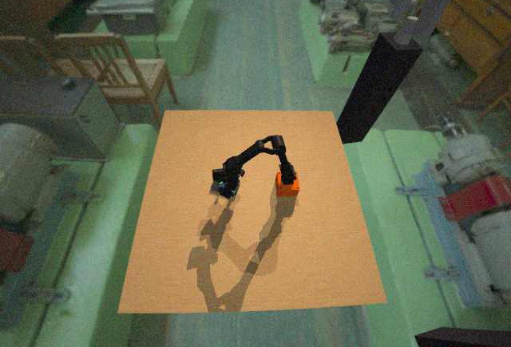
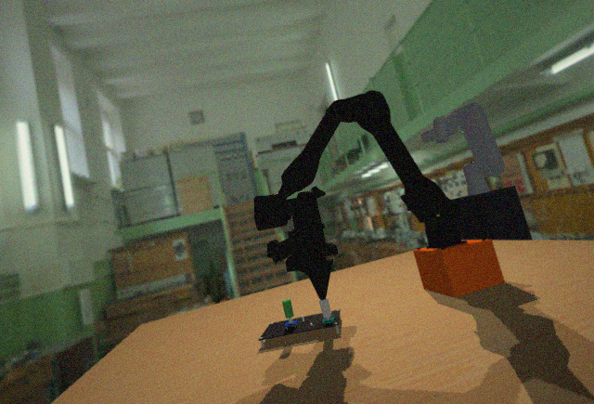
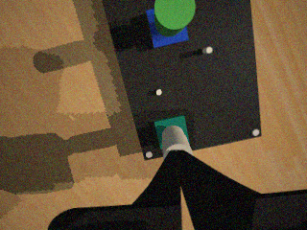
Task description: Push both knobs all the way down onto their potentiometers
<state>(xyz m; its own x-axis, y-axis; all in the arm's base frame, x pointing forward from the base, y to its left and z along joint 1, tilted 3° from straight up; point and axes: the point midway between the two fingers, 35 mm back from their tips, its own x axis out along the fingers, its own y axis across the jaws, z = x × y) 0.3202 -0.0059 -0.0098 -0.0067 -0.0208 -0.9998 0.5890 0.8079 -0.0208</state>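
My gripper tip is now 60 mm short of the green knob, 50 mm to the left of it and 10 mm above it.
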